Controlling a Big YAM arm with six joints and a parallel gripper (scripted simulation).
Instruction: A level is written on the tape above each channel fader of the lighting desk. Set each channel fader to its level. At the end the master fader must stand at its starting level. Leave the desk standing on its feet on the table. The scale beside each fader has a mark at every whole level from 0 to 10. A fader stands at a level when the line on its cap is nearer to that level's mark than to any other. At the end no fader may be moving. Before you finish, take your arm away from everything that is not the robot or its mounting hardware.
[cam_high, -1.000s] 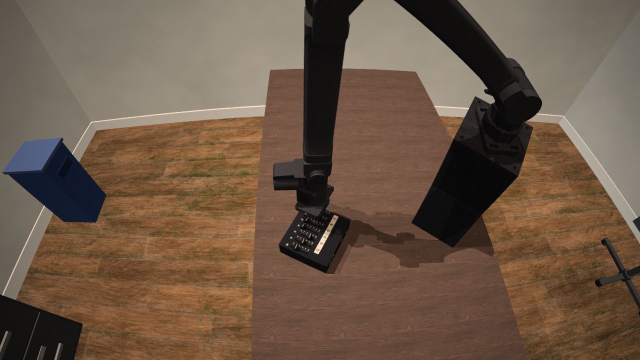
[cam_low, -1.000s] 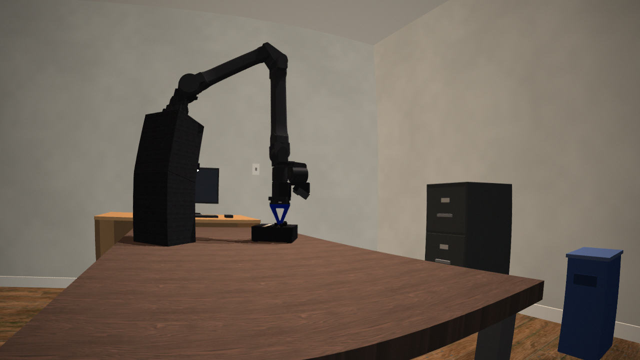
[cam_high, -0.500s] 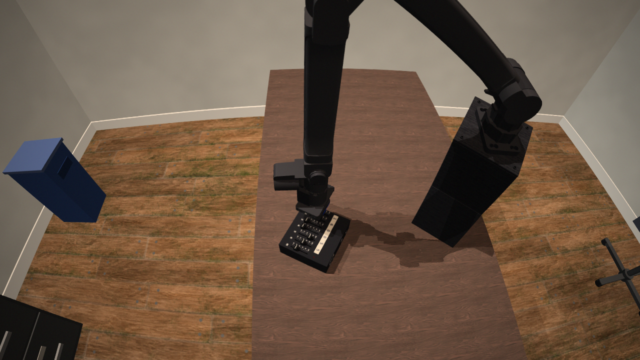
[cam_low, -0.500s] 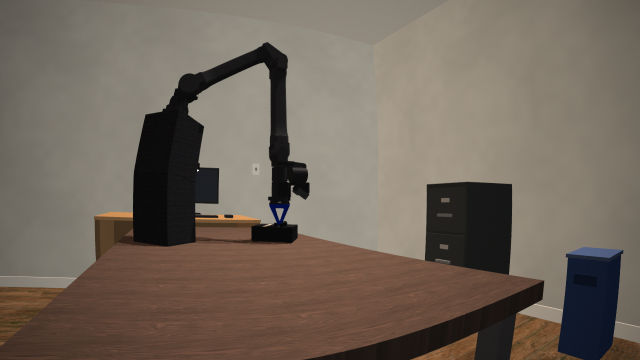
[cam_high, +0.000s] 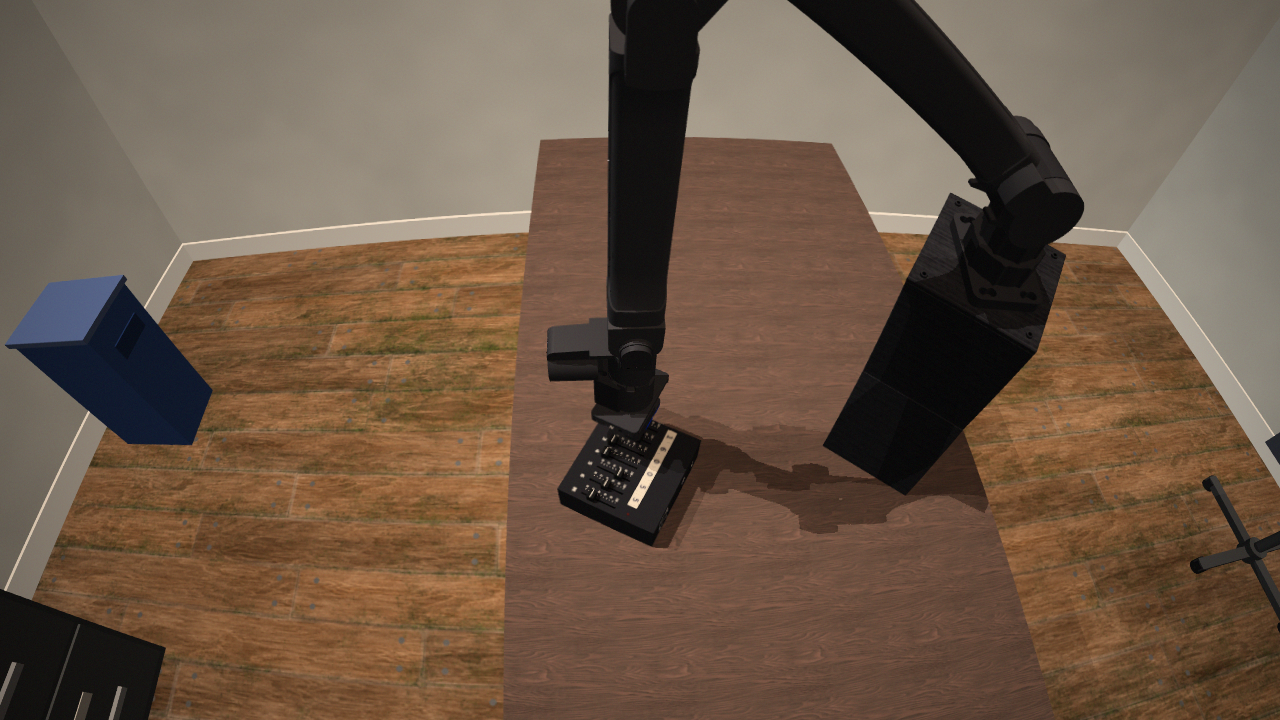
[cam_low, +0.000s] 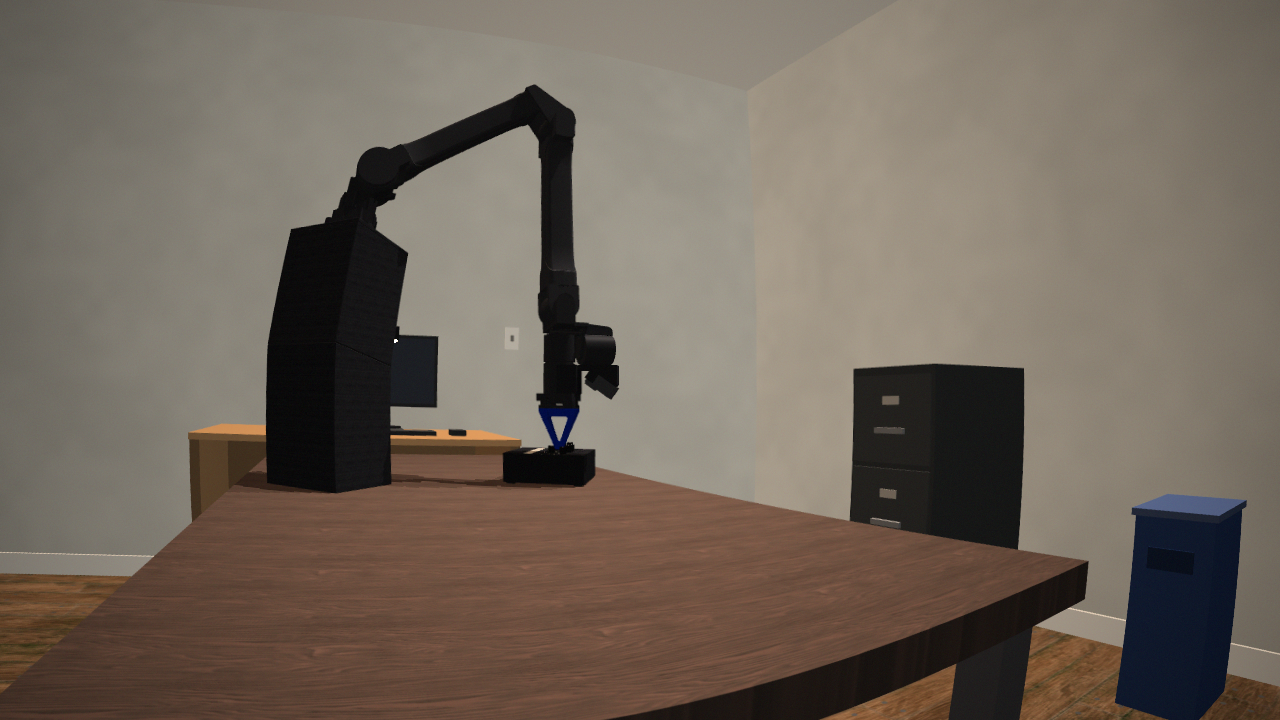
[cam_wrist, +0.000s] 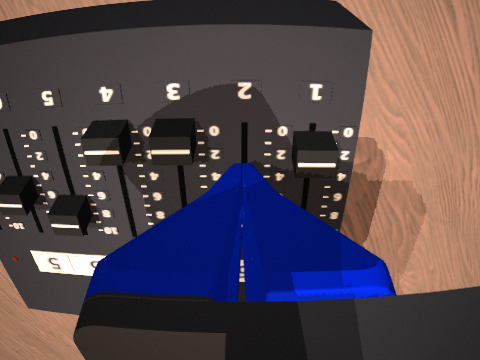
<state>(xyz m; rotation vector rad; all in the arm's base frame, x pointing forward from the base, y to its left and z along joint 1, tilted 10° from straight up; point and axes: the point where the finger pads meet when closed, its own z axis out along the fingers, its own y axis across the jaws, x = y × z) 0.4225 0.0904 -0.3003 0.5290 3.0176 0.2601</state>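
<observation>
My gripper is now 10 mm past the fader 2. From my hand the other things lie so: fader 4: 30 mm ahead, 40 mm to the left; fader 1: 20 mm to the right; fader 3: 20 mm ahead, 20 mm to the left.
</observation>
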